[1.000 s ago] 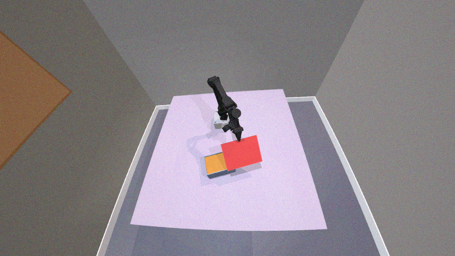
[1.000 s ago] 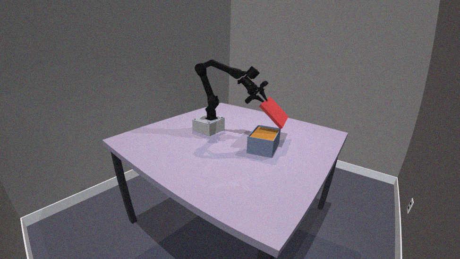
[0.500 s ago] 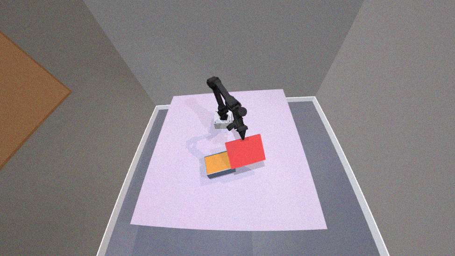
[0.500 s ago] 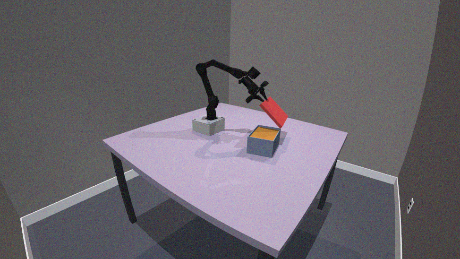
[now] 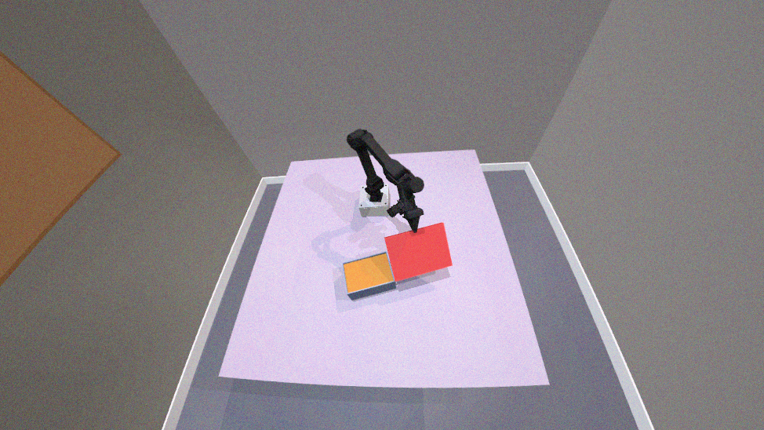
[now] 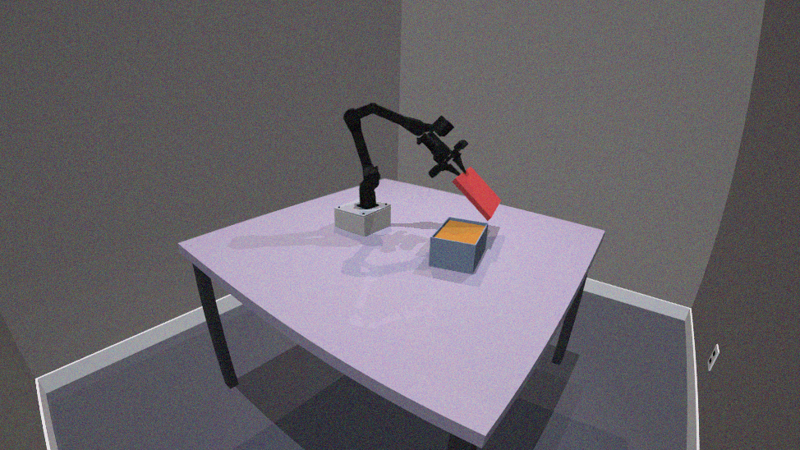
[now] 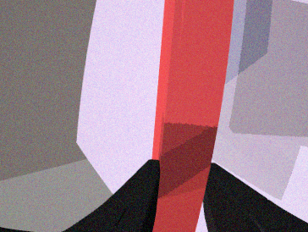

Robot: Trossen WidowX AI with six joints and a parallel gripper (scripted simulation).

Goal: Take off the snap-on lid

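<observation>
The red lid lies 6 cm ahead of my gripper tip, 5 cm below it and 3 cm to the left of it. From my gripper tip the other things lie so: storage box: 18 cm to the right, 18 cm below, 15 cm ahead.
</observation>
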